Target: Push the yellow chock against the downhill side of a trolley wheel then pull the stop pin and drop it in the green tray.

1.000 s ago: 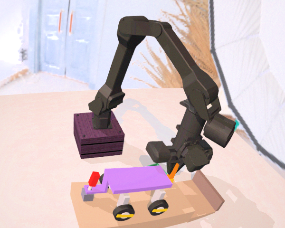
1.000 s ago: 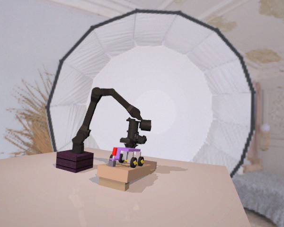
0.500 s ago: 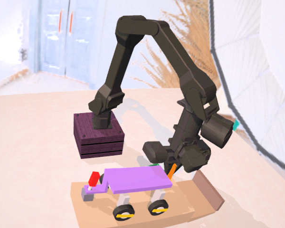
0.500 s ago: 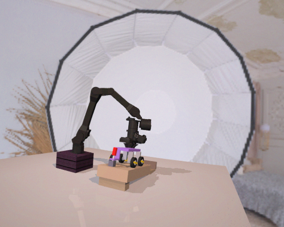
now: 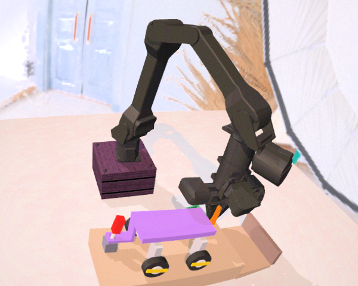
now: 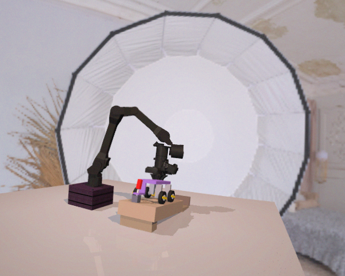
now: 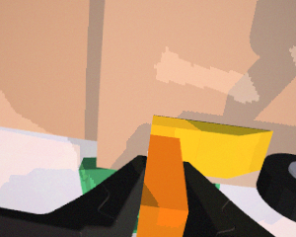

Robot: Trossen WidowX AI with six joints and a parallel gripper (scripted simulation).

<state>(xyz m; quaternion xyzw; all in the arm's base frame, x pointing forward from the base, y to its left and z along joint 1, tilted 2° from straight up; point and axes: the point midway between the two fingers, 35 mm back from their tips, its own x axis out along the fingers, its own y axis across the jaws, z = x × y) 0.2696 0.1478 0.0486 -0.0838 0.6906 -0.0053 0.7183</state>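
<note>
Right now my gripper tip is 2 cm to the left of the yellow chock and 1 cm above it. Also, from my gripper tip: tan ramp 11 cm to the right, 6 cm ahead, 5 cm below; then purple trolley 12 cm to the right, 6 cm ahead, 2 cm above; then brown end wall 14 cm to the left, 7 cm below, 3 cm ahead.
</note>
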